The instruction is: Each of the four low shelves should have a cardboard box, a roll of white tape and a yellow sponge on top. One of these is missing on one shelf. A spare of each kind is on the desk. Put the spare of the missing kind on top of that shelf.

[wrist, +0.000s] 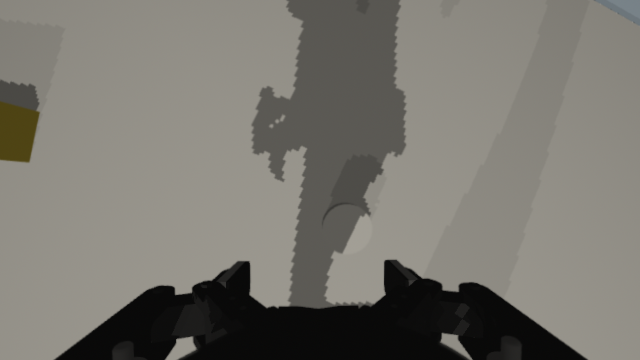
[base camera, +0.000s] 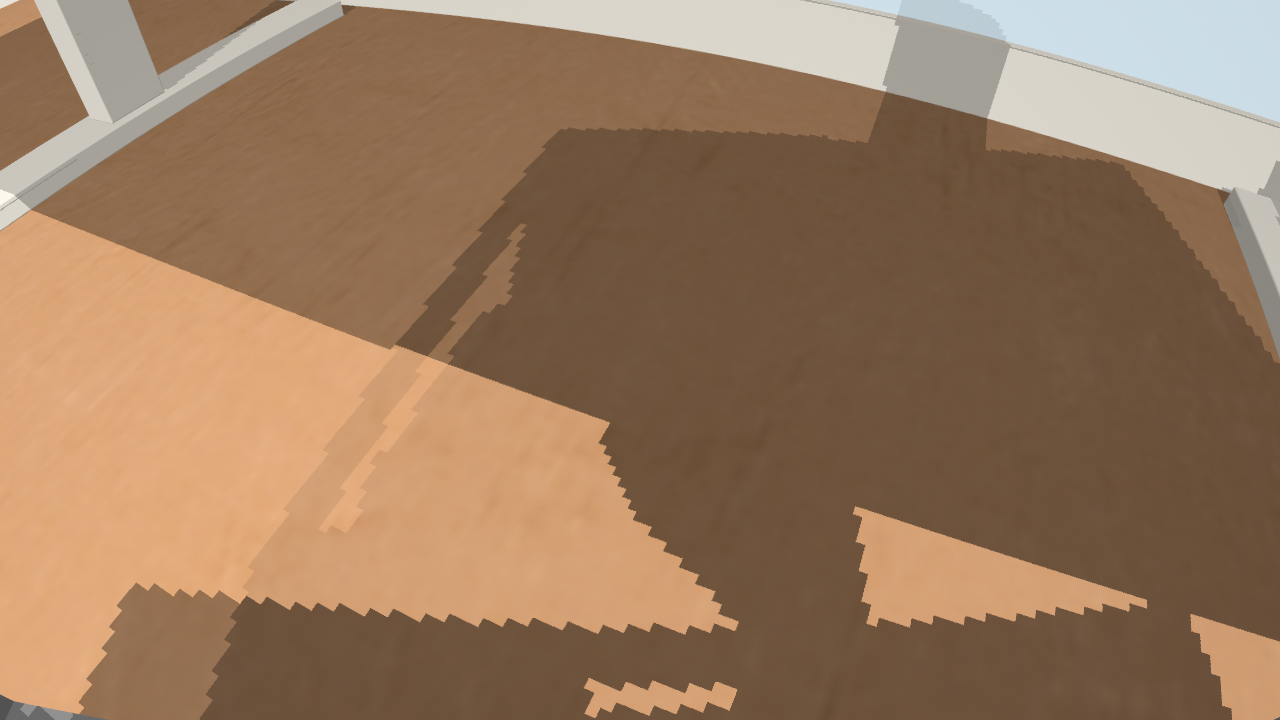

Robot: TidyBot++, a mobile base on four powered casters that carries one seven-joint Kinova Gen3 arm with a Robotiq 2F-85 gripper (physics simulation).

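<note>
In the wrist view a white roll of tape stands upright on the pale desk top, partly in the arm's shadow. It shows a little above and between the open fingertips in the picture. A yellow sponge is cut off by the left edge of the wrist view. My gripper is open, with nothing between its fingers, and is above the desk. A cardboard box does not show in the wrist view. The low shelves cannot be made out in either view.
In the base camera view a wooden floor lies under broad shadows. A white post stands on a pale rail at the upper left. Another pale rail is at the right edge. A pale wall base runs along the back.
</note>
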